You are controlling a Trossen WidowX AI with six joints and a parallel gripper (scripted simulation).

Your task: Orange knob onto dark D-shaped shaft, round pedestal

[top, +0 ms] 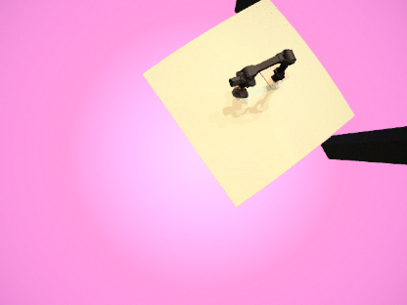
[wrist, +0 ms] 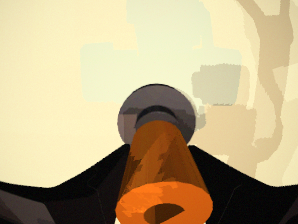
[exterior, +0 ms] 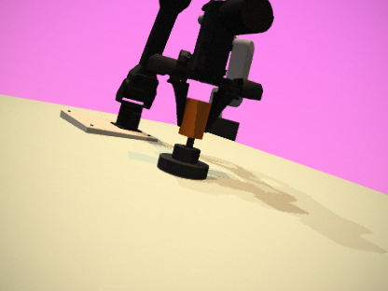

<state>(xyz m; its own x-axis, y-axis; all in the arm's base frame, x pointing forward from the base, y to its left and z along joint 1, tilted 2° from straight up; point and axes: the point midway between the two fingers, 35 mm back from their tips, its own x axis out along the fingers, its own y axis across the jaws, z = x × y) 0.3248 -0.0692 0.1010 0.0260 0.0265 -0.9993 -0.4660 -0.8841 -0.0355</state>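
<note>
My gripper tip is now 20 mm below the orange knob. Also, from my gripper tip: dark pedestal (40 mm below).
</note>
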